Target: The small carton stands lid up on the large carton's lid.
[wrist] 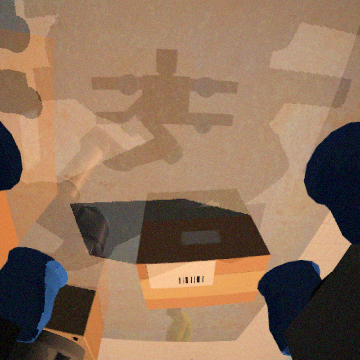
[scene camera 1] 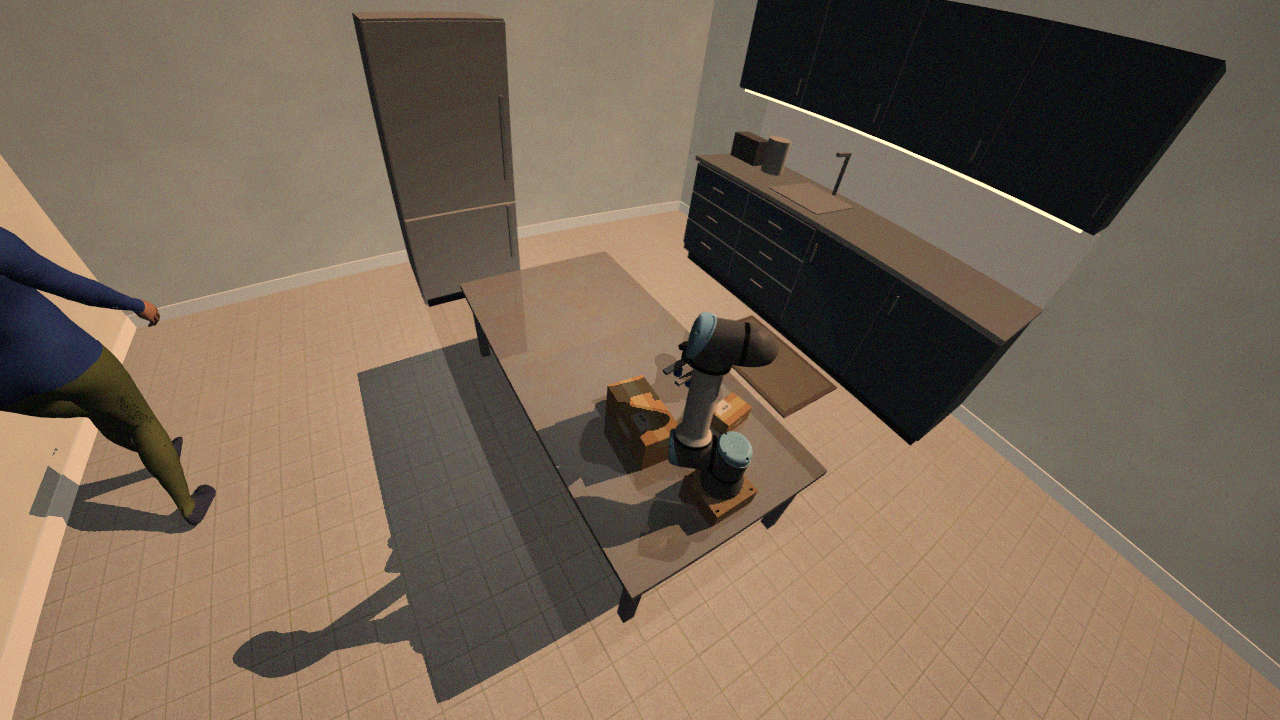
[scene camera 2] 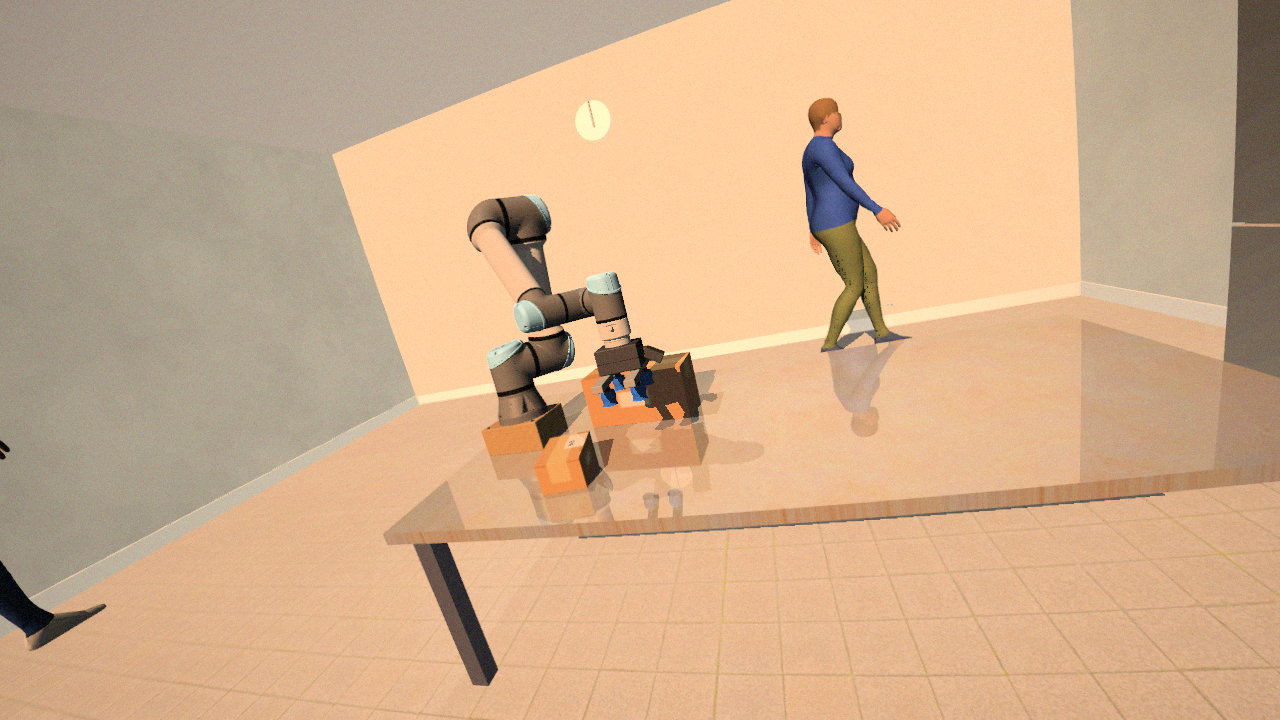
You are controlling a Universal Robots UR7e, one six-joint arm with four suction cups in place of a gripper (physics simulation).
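Places are measured from the arm's base along level axes (x right, y ahead, z up), in centimetres.
Where they show: end effector, tool point: [wrist: 160,232] [scene camera 2: 630,393]; arm's base, origin of the base link: [wrist: 47,342] [scene camera 1: 721,480] [scene camera 2: 524,416].
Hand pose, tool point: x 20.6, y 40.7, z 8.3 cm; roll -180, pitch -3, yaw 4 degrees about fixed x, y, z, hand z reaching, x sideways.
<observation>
Things, the pixels of their top centre, and the offset from my tool point. Level surfaces: height alone.
- small orange carton, middle of its top: [wrist: 202,286] [scene camera 2: 563,447] [scene camera 1: 730,408] dx +6.2, dy -17.8, dz -8.7 cm
- larger orange carton, middle of its top: [scene camera 2: 635,365] [scene camera 1: 644,407] dx -29.2, dy -4.4, dz -0.9 cm
- table, its level: dz -16.3 cm
The small orange carton [scene camera 1: 732,411] [scene camera 2: 562,465] [wrist: 229,280] stands lid up on the table, its barcode label and pale tape on top. The larger orange carton [scene camera 1: 623,438] [scene camera 2: 617,417] [wrist: 6,230] stands beside it, lid up, with the arm's shadow across it. My gripper [scene camera 1: 682,369] [scene camera 2: 626,390] hangs in the air above the table, higher than the small carton and apart from it. Its cups are bare, with no carton on them. In the wrist view, blue cups [wrist: 30,295] show at both sides and the small carton lies between them, low in the view.
The arm's base stands on an orange box [scene camera 1: 735,503] [scene camera 2: 512,437] [wrist: 75,305] near both cartons, at the end of the table [scene camera 1: 554,313] [scene camera 2: 939,420]. A counter [scene camera 1: 895,241], a floor mat [scene camera 1: 792,380] and a fridge [scene camera 1: 438,116] stand around. A person [scene camera 1: 44,331] [scene camera 2: 832,188] is beyond the table.
</observation>
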